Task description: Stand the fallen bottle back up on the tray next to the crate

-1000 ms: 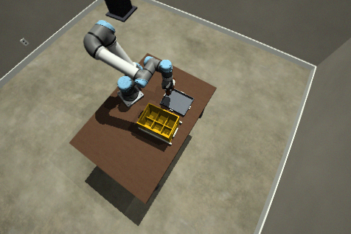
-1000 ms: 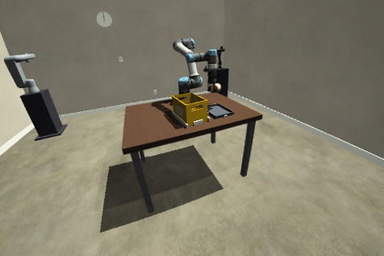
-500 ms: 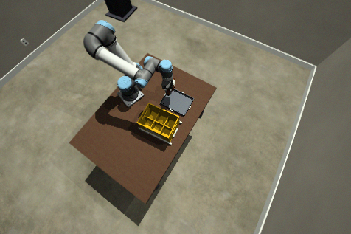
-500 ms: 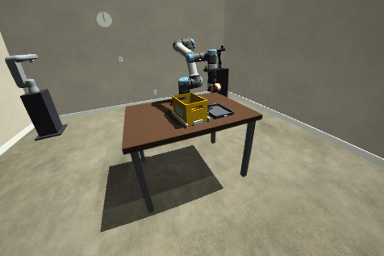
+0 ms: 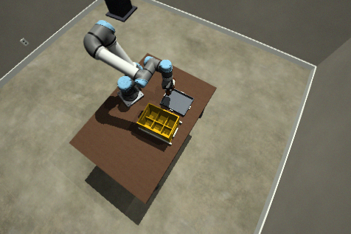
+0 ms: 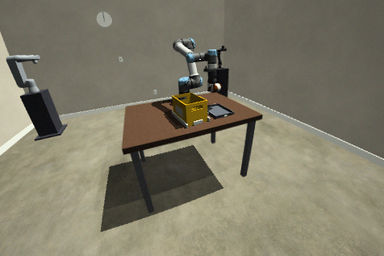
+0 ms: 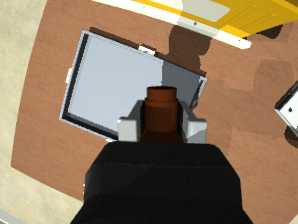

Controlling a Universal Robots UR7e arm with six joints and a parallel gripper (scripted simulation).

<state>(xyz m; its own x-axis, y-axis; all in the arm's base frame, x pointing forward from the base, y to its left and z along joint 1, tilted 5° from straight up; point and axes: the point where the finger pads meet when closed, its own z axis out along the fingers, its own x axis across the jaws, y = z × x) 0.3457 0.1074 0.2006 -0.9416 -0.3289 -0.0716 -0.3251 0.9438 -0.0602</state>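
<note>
Now: hand 2 cm past the brown bottle, 5 cm to the right of it and 1 cm above it. From my hand the other things lie so: yellow crate: 3 cm ahead, 23 cm to the right, 12 cm below; then tray: 5 cm ahead, 4 cm to the left, 19 cm below.
</note>
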